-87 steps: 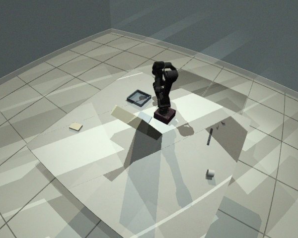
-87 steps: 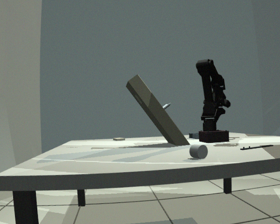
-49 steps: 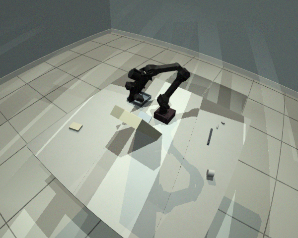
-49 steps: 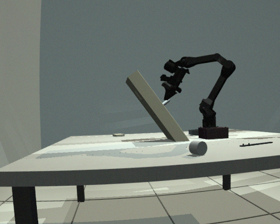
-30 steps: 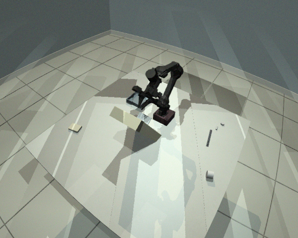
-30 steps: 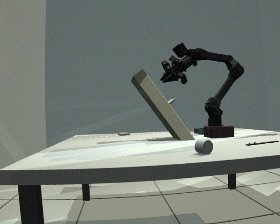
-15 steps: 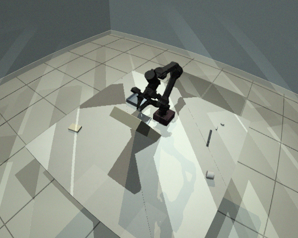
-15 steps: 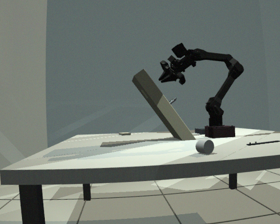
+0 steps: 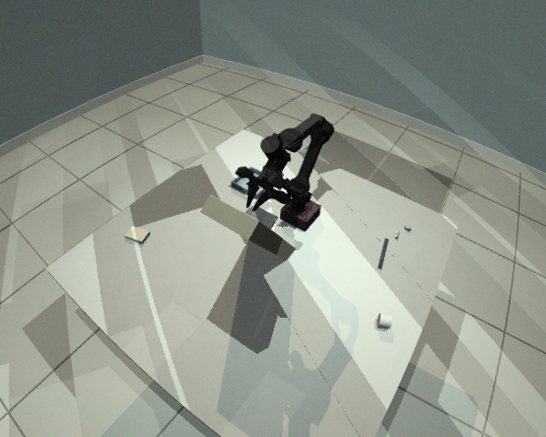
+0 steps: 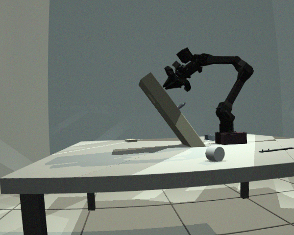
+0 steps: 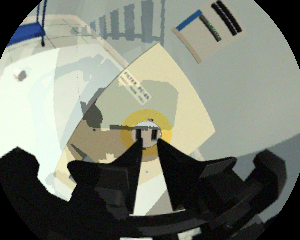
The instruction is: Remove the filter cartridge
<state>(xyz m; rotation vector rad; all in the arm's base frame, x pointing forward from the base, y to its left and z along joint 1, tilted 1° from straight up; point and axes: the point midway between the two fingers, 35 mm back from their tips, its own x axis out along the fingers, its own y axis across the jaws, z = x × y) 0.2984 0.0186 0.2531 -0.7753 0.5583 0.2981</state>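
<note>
My gripper tip is 3 cm short of the round filter cartridge and 3 cm above it. The rest, counted from my gripper tip: tan pad (46 cm to the right, 29 cm below, 19 cm ahead); then tray (37 cm behind, 30 cm to the right, 29 cm below).
</note>
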